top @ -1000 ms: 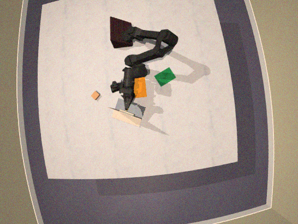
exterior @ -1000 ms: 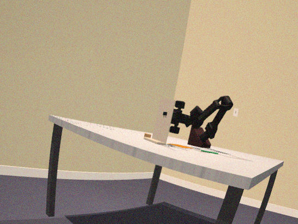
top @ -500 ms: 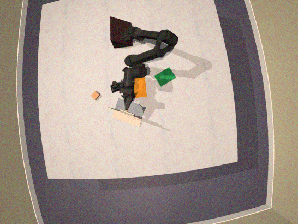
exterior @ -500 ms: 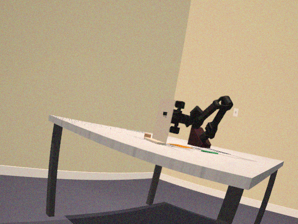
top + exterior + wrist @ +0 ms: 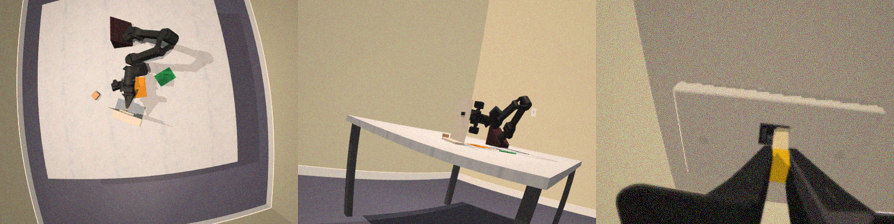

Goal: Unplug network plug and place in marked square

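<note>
Now: the orange marked square 130 mm behind my gripper tip, 40 mm to the left of it and 160 mm below it. From my gripper tip the other things lie so: panel (30 mm ahead, 10 mm to the right, 50 mm below); network plug (right at my gripper tip).
</note>
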